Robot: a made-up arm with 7 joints.
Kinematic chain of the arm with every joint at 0, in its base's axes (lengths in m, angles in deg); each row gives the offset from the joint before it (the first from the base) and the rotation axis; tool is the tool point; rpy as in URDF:
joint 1: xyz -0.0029 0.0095 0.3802 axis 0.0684 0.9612 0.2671
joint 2: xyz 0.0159 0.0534 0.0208 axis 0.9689 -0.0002 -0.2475
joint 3: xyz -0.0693 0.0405 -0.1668 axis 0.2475 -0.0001 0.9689
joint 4: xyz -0.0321 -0.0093 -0.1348 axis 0.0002 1 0
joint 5: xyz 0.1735 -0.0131 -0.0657 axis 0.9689 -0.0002 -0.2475
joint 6: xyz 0.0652 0.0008 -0.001 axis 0.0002 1 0
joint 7: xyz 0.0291 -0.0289 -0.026 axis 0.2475 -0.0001 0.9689
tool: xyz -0.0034 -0.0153 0.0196 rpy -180 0 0
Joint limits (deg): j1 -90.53..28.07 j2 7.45..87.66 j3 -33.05..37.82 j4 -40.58..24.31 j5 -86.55..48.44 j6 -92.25..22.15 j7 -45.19..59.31
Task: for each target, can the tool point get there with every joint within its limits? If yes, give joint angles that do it. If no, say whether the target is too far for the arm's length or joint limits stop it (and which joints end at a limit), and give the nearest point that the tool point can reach.
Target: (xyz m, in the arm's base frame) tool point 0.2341 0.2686 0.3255
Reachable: yes | joints -6.22 60.82 19.44 -17.98 -10.16 -59.56 21.99
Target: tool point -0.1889 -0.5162 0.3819
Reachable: no: joint limits stop it (at a limit: joint 1, joint 2, joint 3, joint 4, joint 7) | nearest point 0.1292 -0.1364 0.4420 | short by 0.499 m
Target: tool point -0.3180 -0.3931 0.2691
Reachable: no: joint limits stop it (at a limit: joint 1, joint 2, joint 3, joint 5, joint 6, joint 7) | nearest point -0.0418 -0.0604 0.1349 | short by 0.453 m
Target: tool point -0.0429 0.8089 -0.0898
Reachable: no: too far | nearest point -0.0254 0.5203 0.1015 | short by 0.347 m
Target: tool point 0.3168 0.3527 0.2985
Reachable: yes | joints -27.58 54.64 22.28 11.31 22.83 -80.37 23.07
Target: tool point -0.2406 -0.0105 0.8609
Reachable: no: joint limits stop it (at a limit: joint 1, joint 2, joint 3, joint 7) | nearest point -0.0620 0.1909 0.6450 | short by 0.345 m
